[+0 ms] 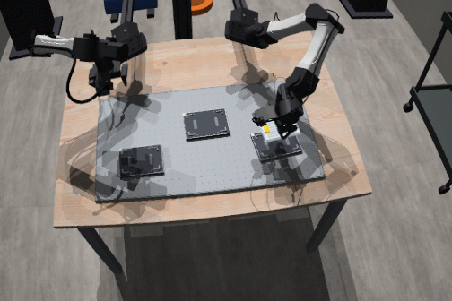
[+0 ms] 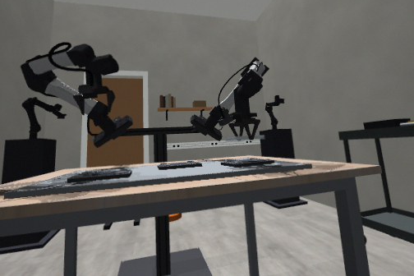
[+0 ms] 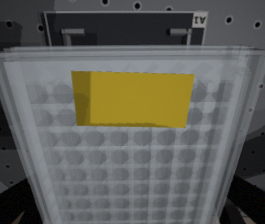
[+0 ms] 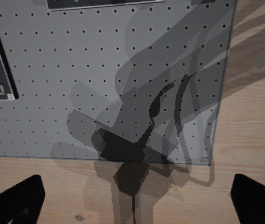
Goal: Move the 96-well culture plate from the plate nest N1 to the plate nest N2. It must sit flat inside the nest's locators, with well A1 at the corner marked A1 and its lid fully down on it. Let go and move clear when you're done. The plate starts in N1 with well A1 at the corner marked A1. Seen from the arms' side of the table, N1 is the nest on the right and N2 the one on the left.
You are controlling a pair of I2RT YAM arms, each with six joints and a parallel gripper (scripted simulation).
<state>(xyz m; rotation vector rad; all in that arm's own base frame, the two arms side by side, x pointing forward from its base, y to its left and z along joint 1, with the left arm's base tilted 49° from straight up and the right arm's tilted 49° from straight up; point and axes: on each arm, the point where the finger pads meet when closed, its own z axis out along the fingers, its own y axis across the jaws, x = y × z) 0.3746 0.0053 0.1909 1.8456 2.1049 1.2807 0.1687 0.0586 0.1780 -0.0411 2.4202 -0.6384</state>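
Observation:
Right now the nest N2 is 90 mm below my left hand. From my left hand the other things lie so: 96-well culture plate (right at my left hand); then plate nest (130 mm behind, 240 mm to the right, 90 mm below); then nest N1 (500 mm to the right, 90 mm below).

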